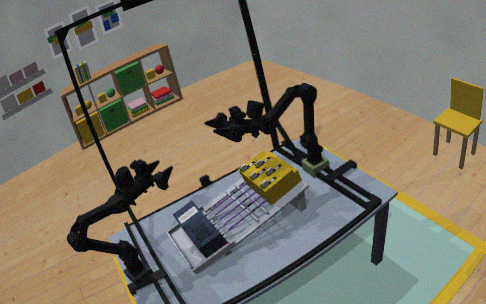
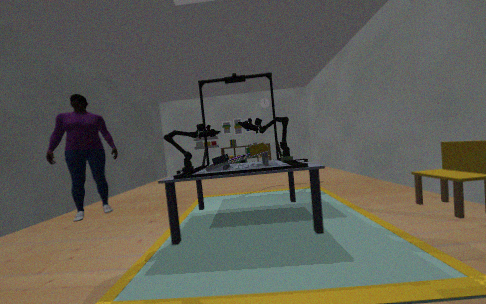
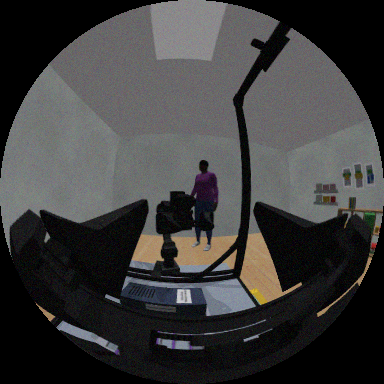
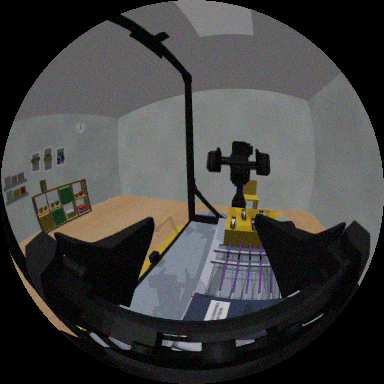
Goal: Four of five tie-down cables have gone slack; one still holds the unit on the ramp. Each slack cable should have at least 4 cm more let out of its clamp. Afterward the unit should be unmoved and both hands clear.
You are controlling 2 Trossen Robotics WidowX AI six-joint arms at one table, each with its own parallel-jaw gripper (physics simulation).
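Observation:
The dark blue unit (image 1: 202,232) (image 3: 165,296) (image 4: 240,306) sits at the low end of the pale ramp (image 1: 185,251). Several purple cables (image 1: 225,199) (image 4: 237,270) run from it over crossbars to the yellow clamp block (image 1: 274,181) (image 4: 242,236) at the high end. Small metal clamps stand on top of the block. Which cables are slack is too small to tell. My left gripper (image 1: 212,128) (image 2: 242,124) (image 4: 236,148) is open and empty, high above and left of the block. My right gripper (image 1: 165,168) (image 2: 218,132) (image 4: 205,221) is open and empty, raised above and behind the unit.
A black frame (image 1: 255,55) (image 3: 244,165) rises around the table (image 1: 300,225). A small black part (image 1: 204,180) (image 4: 154,257) stands at the table's back edge. A shelf unit, a yellow chair (image 1: 457,121) and a person (image 2: 82,131) (image 3: 205,187) are away from the table.

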